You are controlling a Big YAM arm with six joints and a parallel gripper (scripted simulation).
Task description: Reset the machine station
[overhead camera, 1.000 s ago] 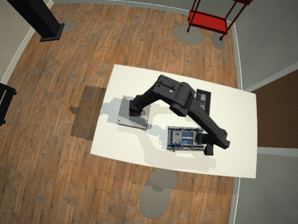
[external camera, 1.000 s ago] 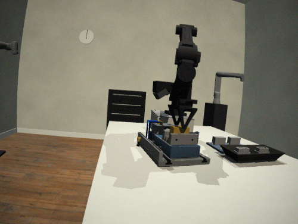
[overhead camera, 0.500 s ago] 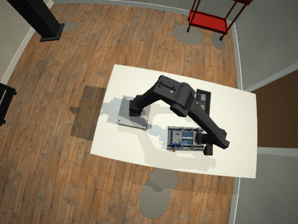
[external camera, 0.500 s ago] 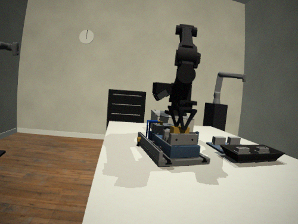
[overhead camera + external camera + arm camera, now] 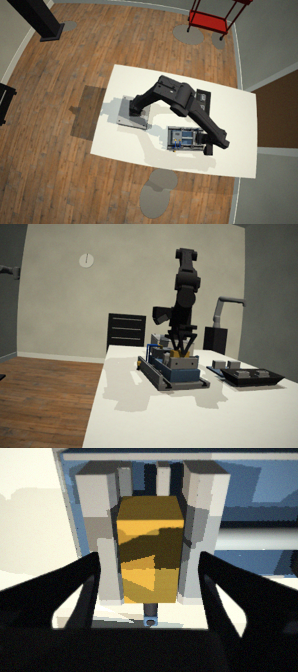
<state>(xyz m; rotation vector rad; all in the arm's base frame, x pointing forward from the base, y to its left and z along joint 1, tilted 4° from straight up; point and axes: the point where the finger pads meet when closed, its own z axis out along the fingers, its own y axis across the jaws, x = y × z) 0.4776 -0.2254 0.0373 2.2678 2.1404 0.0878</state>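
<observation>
My gripper is now 20 mm above the yellow brass blank. The rest, counted from my hand: light cylinder (90 mm behind, 40 mm below, 10 mm to the left); vise (80 mm below, 70 mm behind, 10 mm to the left); dark rod (50 mm to the left, 30 mm below).
</observation>
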